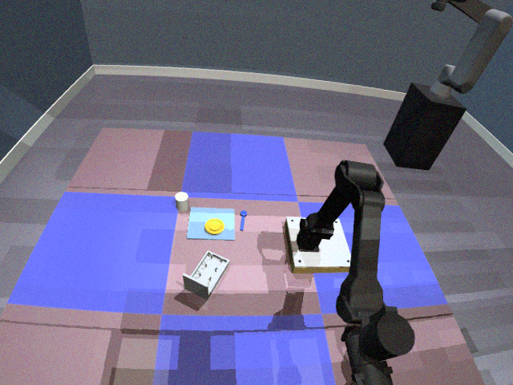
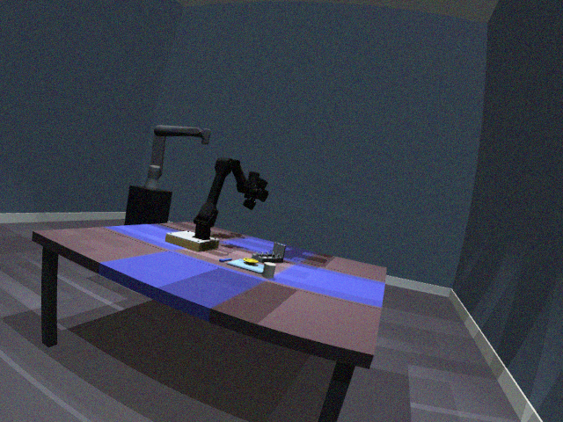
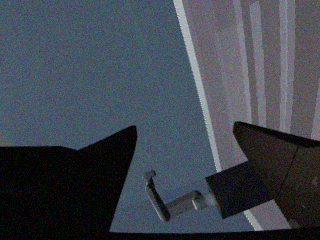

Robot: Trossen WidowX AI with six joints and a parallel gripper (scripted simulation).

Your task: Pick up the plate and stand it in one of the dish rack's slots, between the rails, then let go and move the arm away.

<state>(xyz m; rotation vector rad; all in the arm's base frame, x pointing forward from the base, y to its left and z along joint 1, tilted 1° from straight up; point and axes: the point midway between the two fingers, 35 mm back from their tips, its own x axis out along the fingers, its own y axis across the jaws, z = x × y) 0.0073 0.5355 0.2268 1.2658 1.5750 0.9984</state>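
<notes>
The yellow plate is 290 mm ahead of my gripper tip, 630 mm to the right of it and 250 mm below it. The rest, counted from my gripper tip: grey dish rack 300 mm ahead, 460 mm to the right, 240 mm below; light blue mat 300 mm ahead, 660 mm to the right, 260 mm below; blue spoon 200 mm ahead, 690 mm to the right, 260 mm below.
</notes>
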